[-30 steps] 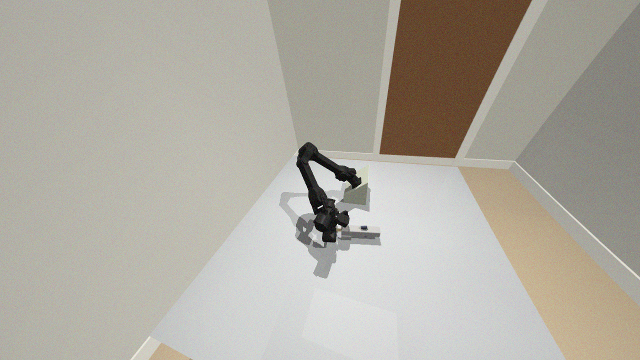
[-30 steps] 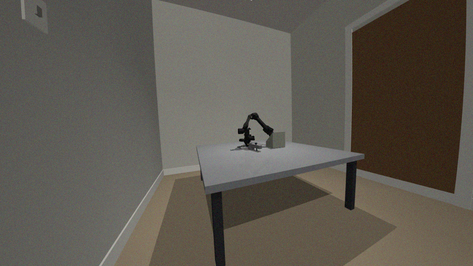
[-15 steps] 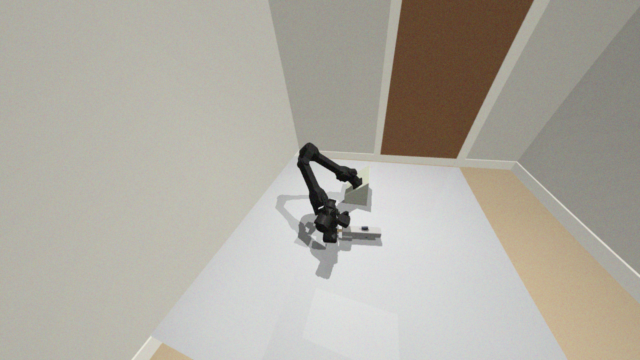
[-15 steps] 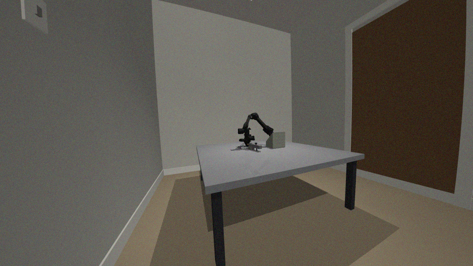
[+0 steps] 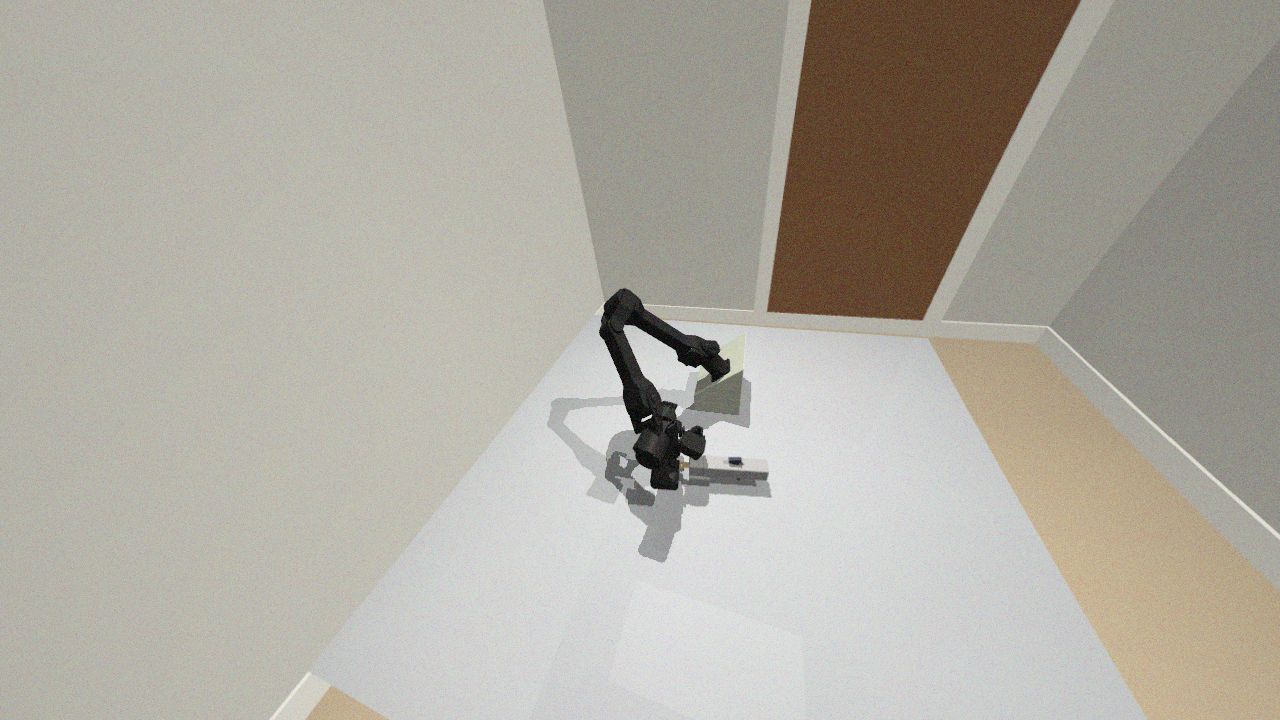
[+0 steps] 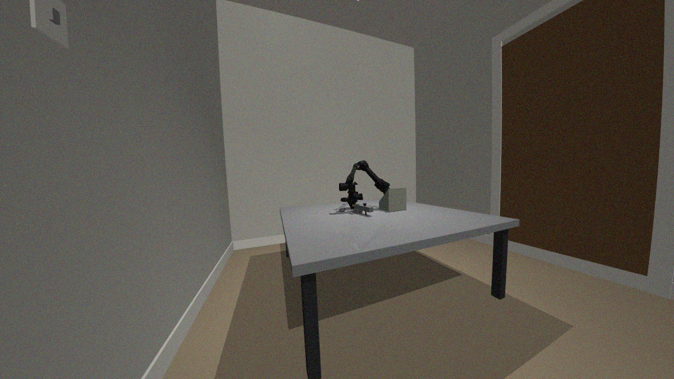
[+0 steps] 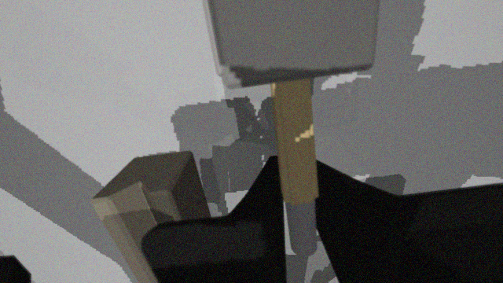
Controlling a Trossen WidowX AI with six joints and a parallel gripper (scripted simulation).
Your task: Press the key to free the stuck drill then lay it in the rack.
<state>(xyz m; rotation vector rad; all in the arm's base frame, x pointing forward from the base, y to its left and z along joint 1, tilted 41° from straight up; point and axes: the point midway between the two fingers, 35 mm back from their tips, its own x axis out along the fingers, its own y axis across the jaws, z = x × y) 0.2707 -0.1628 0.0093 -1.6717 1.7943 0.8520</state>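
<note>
Right now my gripper tip is 40 mm to the right of the drill and 30 mm below it. Also, from my gripper tip: rack 80 mm behind, 30 mm to the right; then dark key 160 mm to the left, 30 mm above, 10 mm behind.
</note>
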